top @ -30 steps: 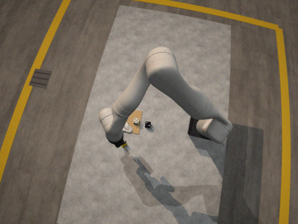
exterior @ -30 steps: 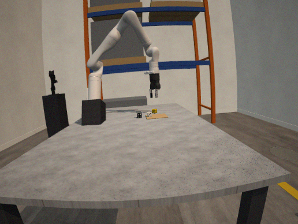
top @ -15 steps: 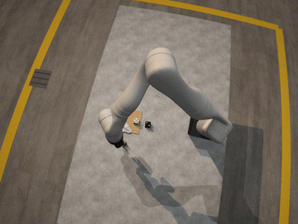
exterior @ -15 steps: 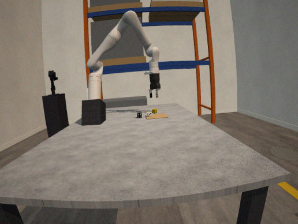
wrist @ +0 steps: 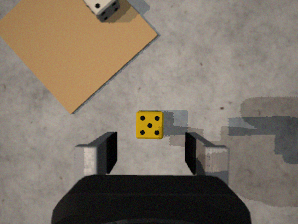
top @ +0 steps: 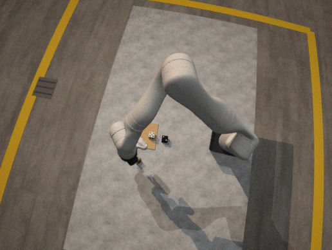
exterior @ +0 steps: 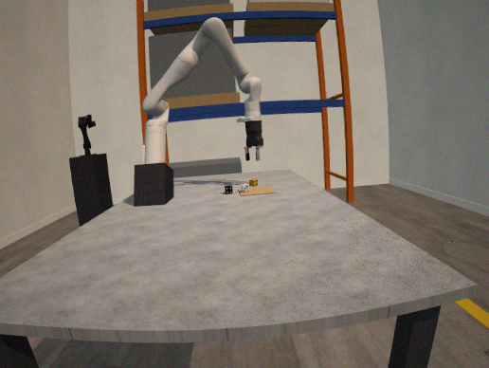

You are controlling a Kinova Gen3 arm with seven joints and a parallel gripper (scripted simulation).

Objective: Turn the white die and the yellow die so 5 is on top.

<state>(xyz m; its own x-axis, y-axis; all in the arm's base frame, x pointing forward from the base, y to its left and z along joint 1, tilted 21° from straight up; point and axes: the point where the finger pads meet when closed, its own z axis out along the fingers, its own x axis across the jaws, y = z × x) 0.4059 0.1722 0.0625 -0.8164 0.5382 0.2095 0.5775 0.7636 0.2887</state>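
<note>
My hand is 10 mm to the left of the yellow die and 120 mm above it. Also, from my hand: white die 40 mm behind, 150 mm to the right, 110 mm below; then tan mat 10 mm ahead, 150 mm to the right, 130 mm below; then black die 110 mm behind, 150 mm to the right, 120 mm below.
</note>
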